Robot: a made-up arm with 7 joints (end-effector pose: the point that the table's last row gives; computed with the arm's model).
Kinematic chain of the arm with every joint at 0, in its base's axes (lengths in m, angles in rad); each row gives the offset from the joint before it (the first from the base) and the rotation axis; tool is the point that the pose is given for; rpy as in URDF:
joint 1: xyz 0 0 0.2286 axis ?
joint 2: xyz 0 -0.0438 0.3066 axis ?
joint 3: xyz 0 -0.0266 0.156 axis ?
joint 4: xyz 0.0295 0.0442 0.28 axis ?
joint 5: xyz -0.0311 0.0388 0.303 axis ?
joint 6: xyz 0 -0.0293 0.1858 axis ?
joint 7: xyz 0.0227 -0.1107 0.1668 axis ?
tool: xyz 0 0 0 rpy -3.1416 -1.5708 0
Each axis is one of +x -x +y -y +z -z.
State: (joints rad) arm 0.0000 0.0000 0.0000 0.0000 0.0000 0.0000 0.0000
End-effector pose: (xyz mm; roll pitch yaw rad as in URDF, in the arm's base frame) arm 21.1 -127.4 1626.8 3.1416 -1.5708 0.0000
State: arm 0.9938 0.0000 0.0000 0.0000 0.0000 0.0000 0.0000
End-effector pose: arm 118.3 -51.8 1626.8 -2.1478 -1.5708 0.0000
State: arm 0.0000 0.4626 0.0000 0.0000 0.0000 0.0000 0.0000
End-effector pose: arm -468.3 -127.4 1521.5 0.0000 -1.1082 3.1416
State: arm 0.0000 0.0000 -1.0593 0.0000 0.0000 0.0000 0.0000
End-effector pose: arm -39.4 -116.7 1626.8 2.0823 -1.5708 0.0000
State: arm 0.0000 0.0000 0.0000 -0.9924 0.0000 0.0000 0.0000
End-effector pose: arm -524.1 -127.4 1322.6 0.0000 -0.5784 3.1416
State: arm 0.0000 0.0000 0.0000 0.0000 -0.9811 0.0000 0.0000
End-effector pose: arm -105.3 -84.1 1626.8 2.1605 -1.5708 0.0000
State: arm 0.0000 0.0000 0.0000 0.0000 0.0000 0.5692 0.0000
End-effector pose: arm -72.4 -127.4 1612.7 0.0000 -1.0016 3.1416
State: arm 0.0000 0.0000 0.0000 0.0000 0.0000 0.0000 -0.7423
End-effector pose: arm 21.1 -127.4 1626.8 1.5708 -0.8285 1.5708
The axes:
joint 1: +z
joint 2: -y
joint 3: +z
joint 4: +y
joint 5: +z
joint 6: -y
joint 7: +x

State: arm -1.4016 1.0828 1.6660 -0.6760 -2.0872 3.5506 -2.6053
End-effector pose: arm -478.7 478.2 734.9 2.5811 -0.4445 1.7615
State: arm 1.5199 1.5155 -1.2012 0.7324 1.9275 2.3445 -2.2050
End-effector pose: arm 408.4 -638.8 718.5 -1.9298 -0.0160 -2.0439
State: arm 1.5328 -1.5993 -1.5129 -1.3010 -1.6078 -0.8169 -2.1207
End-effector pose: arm -491.9 443.8 605.6 0.7833 0.4146 0.8821
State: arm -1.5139 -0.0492 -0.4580 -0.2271 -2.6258 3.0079 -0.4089
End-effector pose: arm 181.1 -33.5 1274.3 -1.0464 0.9841 -2.5521
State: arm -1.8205 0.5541 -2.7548 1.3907 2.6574 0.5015 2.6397
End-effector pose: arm -298.7 823.1 635.0 0.7283 -0.5382 -2.1535
